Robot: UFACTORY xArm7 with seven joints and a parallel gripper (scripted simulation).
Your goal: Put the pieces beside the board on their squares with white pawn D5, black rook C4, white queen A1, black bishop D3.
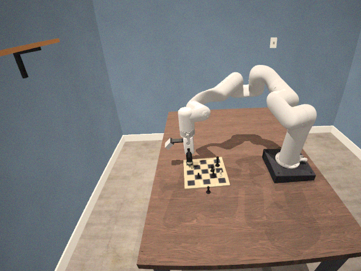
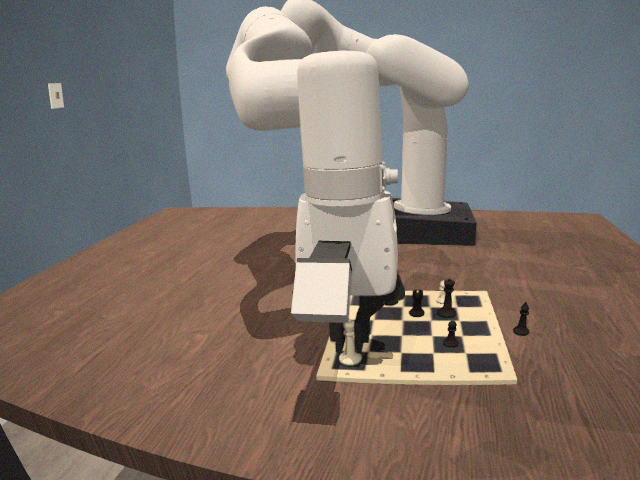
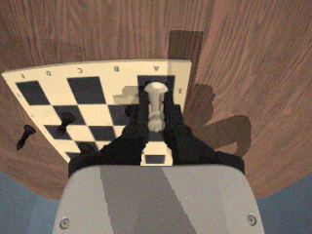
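Right now the white queen is 1 cm below my hand. Also, from my hand: black pawn 11 cm to the left, 6 cm behind, 3 cm below; then white pawn 17 cm behind, 8 cm to the left, 3 cm below; then chessboard 9 cm behind, 6 cm to the left, 4 cm below.
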